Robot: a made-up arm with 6 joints.
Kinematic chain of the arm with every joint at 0, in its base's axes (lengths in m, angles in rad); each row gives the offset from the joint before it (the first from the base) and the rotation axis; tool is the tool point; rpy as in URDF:
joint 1: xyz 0 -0.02 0.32 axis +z
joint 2: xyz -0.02 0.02 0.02 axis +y
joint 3: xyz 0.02 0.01 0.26 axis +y
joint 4: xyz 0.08 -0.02 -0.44 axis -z
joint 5: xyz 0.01 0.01 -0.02 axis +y
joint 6: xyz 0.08 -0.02 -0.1 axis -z
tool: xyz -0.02 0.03 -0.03 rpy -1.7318 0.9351 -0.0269
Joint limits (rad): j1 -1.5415..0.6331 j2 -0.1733..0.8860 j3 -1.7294..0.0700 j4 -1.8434..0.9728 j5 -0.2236..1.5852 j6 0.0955..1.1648
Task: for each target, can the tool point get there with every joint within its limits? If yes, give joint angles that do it. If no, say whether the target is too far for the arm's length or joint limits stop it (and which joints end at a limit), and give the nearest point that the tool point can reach.
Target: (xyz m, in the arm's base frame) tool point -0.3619 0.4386 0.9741
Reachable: no: joint limits stop it (at a limit: joint 1, joint 2, joint 3, joint 5, joint 6) | nearest point 0.2781 0.3512 0.9139 | short by 0.649 m
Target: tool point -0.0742 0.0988 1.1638
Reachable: no: joint limits stop it (at a limit: joint 1, joint 2, joint 3, joint 5, joint 6) | nearest point 0.3092 0.2680 0.9838 | short by 0.456 m
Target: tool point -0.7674 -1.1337 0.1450
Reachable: no: too far | nearest point -0.0696 -0.7534 0.2429 | short by 0.801 m
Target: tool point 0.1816 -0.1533 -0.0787
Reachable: yes | joints -0.5597 0.6757 -0.4874 0.5166 -0.0483 0.6785
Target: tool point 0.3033 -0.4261 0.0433
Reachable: yes | joints -0.9193 0.7686 -1.4269 -0.3575 1.4148 1.0298
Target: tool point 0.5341 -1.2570 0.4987
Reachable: no: too far | nearest point 0.3027 -0.7211 0.4310 | short by 0.588 m
